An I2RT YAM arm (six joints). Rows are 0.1 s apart.
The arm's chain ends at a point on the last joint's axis. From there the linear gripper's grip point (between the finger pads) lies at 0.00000 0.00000 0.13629 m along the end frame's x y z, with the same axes.
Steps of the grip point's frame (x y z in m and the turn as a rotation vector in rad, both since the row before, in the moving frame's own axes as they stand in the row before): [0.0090, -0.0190, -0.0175, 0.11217, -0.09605, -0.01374]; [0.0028, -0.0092, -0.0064, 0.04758, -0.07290, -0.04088]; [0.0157, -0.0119, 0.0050, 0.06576, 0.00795, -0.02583]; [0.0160, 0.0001, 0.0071, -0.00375, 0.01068, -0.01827]
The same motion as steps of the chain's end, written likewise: [0.0221, -0.0039, -0.0160, 0.11217, -0.09605, -0.01374]; [0.0129, -0.0029, -0.0059, 0.04758, -0.07290, -0.04088]; [0.0147, -0.0029, 0.0053, 0.06576, 0.00795, -0.02583]; [0.0145, -0.0004, 0.0071, -0.00375, 0.01068, -0.01827]
